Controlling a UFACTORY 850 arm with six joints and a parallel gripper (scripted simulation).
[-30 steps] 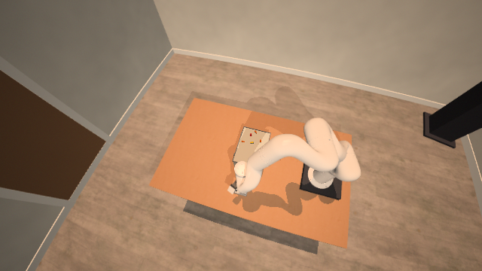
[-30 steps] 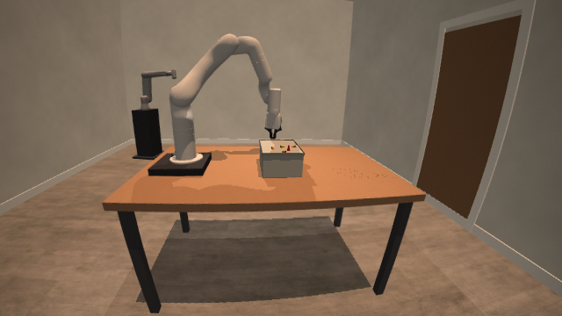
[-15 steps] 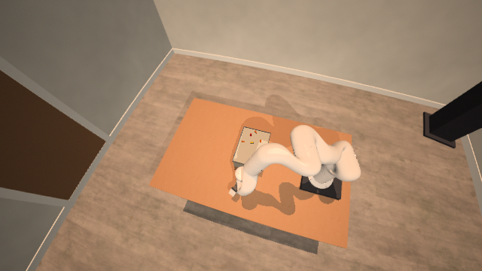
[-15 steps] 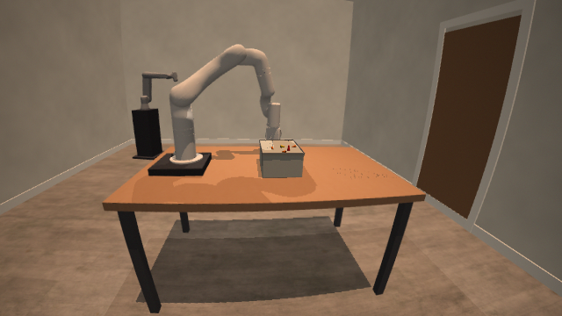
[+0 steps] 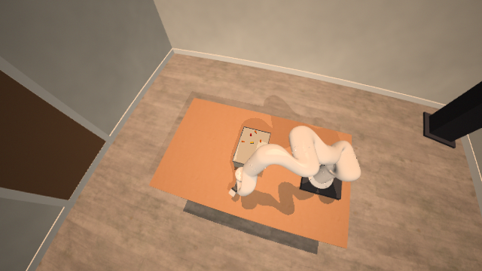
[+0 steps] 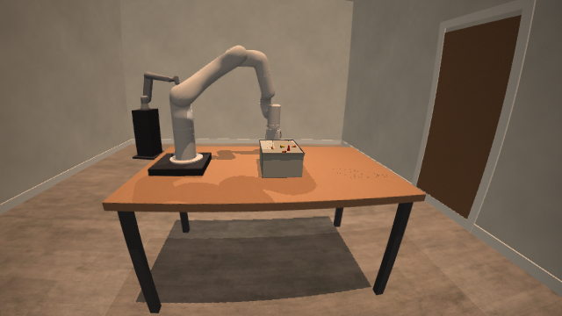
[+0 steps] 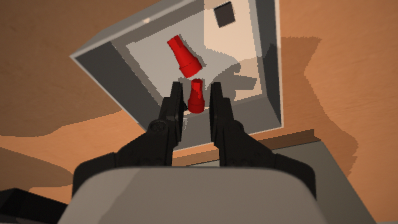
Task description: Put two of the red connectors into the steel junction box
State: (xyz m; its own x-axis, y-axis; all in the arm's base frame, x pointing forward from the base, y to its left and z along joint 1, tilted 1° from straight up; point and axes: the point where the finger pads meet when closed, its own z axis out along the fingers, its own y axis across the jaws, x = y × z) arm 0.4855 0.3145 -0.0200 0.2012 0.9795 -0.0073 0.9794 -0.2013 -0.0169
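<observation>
The steel junction box is 30 mm below my hand and 20 mm to the left of it. From my hand the other things lie so: tool case 260 mm to the right, 70 mm above, 60 mm ahead; then yellow connector 290 mm to the right, 110 mm above, 80 mm ahead.
</observation>
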